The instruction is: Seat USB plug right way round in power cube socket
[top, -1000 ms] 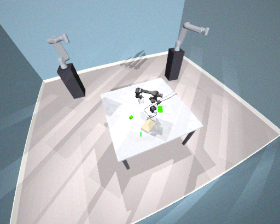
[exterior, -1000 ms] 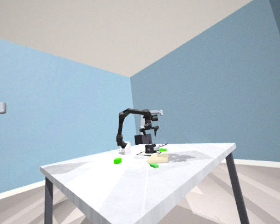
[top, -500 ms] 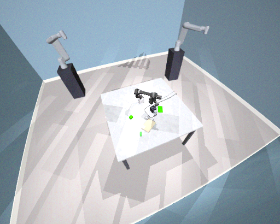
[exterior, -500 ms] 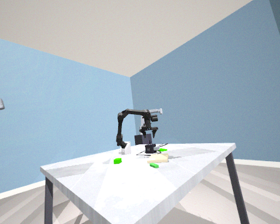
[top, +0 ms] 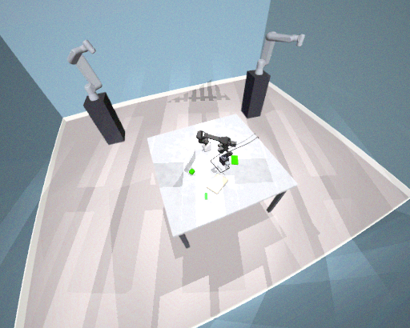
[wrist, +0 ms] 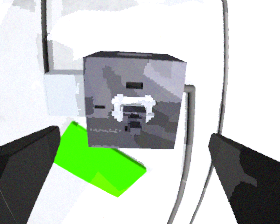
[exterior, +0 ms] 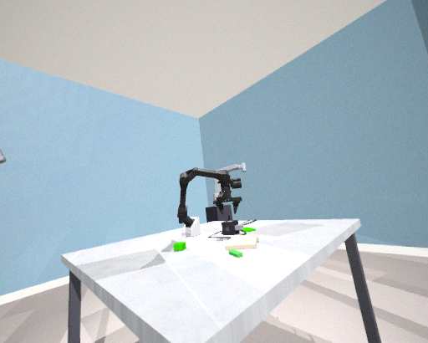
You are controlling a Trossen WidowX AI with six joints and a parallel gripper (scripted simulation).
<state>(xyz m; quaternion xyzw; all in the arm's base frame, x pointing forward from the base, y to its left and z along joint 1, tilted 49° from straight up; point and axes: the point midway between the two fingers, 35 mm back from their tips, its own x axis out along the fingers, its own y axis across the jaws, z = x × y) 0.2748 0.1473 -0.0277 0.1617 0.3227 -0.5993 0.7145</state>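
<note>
Now: the dark USB plug 30 mm below my gripper tip. From my gripper tip the other things lie so: white USB socket: 50 mm below; then flat green block: 120 mm to the left, 110 mm below, 10 mm ahead; then tan board: 250 mm ahead, 160 mm to the right, 110 mm below.
</note>
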